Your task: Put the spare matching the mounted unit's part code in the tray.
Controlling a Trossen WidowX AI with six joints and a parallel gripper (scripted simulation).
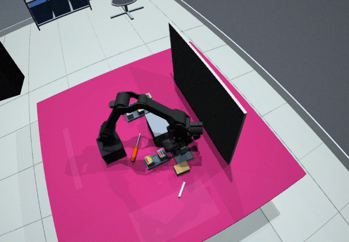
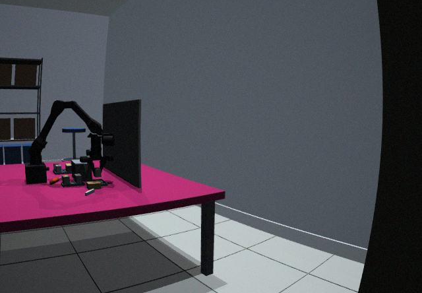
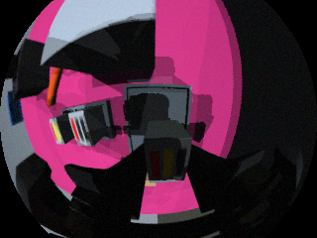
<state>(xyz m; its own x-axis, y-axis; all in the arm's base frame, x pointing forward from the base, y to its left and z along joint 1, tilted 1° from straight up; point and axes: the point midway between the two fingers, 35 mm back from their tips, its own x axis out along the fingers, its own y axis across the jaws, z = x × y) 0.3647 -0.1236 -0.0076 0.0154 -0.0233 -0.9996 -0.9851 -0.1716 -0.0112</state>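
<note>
Now: gripper tip 20 mm below the dark spare. Round my gripper tip: tan block 30 mm behind, 100 mm to the right, 40 mm below; then dark grey tray 10 mm behind, 50 mm below; then mounted unit 90 mm behind, 170 mm to the left.
</note>
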